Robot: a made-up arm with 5 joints.
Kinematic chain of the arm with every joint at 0, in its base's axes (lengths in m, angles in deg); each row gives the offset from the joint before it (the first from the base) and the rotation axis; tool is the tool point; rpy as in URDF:
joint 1: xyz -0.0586 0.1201 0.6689 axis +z
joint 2: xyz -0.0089 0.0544 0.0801 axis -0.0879 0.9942 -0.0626
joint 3: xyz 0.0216 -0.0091 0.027 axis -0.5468 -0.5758 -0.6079
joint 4: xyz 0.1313 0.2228 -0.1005 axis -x
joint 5: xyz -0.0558 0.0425 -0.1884 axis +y
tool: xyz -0.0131 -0.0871 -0.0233 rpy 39.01 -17 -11.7
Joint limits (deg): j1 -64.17..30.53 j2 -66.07..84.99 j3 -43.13..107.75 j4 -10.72..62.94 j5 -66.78..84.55
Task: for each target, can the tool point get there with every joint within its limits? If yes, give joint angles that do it. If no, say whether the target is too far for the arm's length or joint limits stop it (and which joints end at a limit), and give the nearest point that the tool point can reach.
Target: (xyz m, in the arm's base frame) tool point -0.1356 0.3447 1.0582
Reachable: no: joint limits stop it (at a limit: joint 2, joint 3) | nearest point -0.1701 0.4455 0.8325 | short by 0.250 m
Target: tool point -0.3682 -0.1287 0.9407
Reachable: no: joint limits stop it (at a limit: joint 1, joint 3) | nearest point -0.2488 -0.0686 0.9593 | short by 0.135 m
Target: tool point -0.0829 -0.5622 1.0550
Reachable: no: too far | nearest point -0.0633 -0.2242 0.9076 | short by 0.369 m
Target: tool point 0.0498 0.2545 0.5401
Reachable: yes | joints -47.46 6.04 -23.37 34.17 -6.19
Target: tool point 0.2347 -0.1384 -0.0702
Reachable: no: too far | nearest point 0.0789 0.0174 0.3960 | short by 0.516 m
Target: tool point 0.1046 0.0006 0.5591
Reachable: yes | joints 1.18 20.50 62.81 25.05 -46.44
